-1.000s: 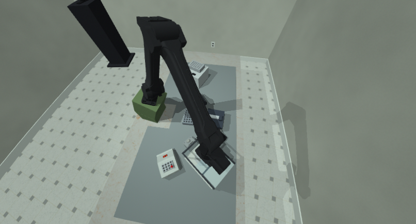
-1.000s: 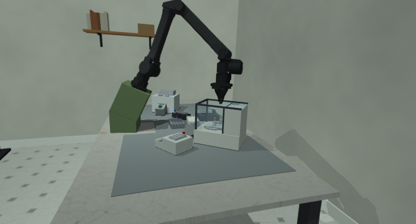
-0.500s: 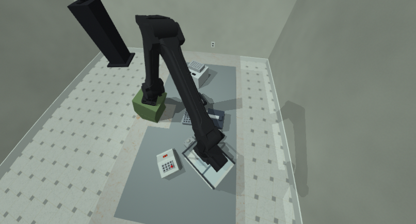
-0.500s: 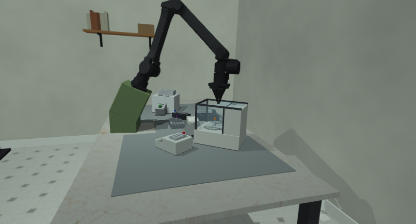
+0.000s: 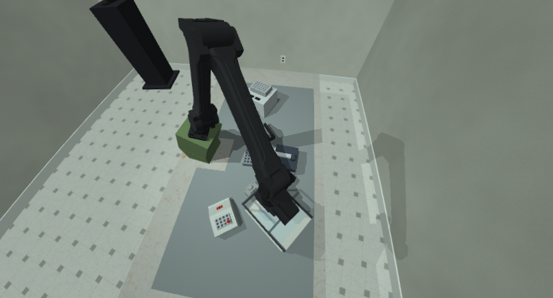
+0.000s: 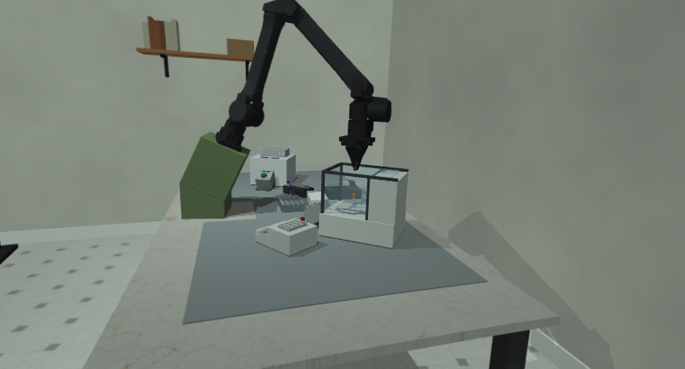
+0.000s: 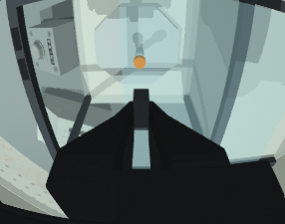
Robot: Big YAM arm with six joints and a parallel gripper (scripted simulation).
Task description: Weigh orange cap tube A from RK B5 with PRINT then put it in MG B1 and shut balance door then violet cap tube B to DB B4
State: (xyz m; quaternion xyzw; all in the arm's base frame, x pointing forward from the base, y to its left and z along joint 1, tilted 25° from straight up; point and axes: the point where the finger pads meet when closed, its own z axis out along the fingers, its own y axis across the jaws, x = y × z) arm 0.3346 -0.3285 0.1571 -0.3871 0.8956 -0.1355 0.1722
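Now: hand 140 mm above the balance pan. Also, from my hand: balance door: 20 mm ahead, 20 mm to the right, 10 mm below; then red-capped tube: 190 mm behind, 60 mm to the right, 160 mm below; then dry block DB: 240 mm behind, 30 mm to the right, 190 mm below.
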